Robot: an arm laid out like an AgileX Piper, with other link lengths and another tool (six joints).
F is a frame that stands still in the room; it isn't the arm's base.
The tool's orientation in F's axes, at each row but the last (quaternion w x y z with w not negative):
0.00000, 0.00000, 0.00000, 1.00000
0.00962, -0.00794, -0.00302, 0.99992
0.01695, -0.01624, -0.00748, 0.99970
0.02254, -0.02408, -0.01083, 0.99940
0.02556, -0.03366, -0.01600, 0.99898
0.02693, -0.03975, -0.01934, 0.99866
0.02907, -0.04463, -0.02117, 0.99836
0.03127, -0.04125, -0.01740, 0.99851
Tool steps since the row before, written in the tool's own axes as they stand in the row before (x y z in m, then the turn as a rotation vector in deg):
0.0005, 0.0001, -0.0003, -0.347, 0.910, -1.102
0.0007, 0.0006, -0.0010, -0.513, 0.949, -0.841
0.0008, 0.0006, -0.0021, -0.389, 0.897, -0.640
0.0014, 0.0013, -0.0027, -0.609, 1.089, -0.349
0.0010, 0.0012, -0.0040, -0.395, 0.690, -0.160
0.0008, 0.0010, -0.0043, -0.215, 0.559, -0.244
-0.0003, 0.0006, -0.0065, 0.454, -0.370, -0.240
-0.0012, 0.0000, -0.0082, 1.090, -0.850, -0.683
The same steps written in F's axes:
-0.0005, -0.0001, -0.0003, 0.347, -0.910, -1.102
-0.0007, -0.0006, -0.0010, 0.508, -0.954, -0.839
-0.0008, -0.0005, -0.0021, 0.379, -0.900, -0.641
-0.0013, -0.0012, -0.0028, 0.576, -1.108, -0.344
-0.0008, -0.0010, -0.0041, 0.370, -0.705, -0.157
-0.0005, -0.0008, -0.0044, 0.204, -0.561, -0.249
0.0009, -0.0004, -0.0065, -0.409, 0.406, -0.262
0.0019, 0.0002, -0.0081, -0.975, 0.939, -0.737

